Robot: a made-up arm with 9 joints.
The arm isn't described. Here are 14 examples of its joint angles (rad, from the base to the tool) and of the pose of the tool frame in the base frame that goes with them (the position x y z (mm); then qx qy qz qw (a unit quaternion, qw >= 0)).
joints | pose
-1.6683 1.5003 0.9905 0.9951 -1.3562 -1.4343 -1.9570 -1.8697 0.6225 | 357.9 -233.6 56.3 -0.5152 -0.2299 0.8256 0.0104
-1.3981 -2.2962 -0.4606 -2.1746 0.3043 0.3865 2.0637 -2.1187 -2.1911 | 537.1 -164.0 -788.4 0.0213 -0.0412 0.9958 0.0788
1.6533 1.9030 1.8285 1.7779 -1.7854 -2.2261 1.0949 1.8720 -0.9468 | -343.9 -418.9 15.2 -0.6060 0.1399 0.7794 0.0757
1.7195 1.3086 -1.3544 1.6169 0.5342 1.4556 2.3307 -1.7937 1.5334 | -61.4 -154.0 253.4 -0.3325 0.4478 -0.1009 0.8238
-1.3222 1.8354 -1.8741 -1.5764 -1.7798 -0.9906 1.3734 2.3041 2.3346 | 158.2 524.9 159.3 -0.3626 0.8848 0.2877 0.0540
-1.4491 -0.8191 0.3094 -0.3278 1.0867 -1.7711 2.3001 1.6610 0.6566 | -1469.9 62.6 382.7 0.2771 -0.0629 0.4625 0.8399
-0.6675 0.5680 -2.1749 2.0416 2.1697 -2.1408 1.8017 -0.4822 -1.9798 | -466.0 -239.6 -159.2 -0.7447 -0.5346 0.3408 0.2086
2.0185 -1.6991 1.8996 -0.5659 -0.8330 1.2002 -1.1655 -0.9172 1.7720 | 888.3 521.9 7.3 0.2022 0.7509 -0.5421 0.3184
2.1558 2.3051 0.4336 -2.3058 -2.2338 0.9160 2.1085 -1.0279 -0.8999 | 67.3 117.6 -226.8 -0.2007 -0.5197 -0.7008 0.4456
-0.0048 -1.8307 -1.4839 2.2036 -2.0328 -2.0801 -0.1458 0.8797 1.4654 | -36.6 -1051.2 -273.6 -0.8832 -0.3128 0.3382 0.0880
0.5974 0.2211 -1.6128 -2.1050 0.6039 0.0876 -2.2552 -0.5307 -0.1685 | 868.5 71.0 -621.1 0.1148 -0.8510 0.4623 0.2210
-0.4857 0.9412 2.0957 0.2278 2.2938 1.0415 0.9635 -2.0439 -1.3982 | 5.9 170.2 384.1 -0.8517 0.2343 -0.2809 0.3752
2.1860 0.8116 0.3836 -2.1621 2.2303 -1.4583 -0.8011 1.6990 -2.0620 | 518.9 907.7 333.1 0.2623 0.1822 -0.2889 0.9025
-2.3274 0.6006 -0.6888 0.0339 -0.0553 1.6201 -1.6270 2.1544 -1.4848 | 70.4 665.7 509.2 0.3408 -0.4938 0.0308 0.7994
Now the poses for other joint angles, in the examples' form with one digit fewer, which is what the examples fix.
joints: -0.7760 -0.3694 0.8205 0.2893 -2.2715 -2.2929 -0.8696 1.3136 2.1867
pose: -673 -916 -137 -0.699 -0.152 0.469 0.519
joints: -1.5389 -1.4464 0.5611 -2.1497 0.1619 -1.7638 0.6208 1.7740 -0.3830
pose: -69 717 29 0.281 0.530 0.123 0.791
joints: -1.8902 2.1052 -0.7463 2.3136 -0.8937 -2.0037 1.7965 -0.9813 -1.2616
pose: 9 -56 -27 0.003 0.070 0.667 0.741
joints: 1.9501 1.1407 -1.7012 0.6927 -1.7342 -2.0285 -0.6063 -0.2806 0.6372
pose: -612 415 6 0.559 -0.579 -0.015 0.594
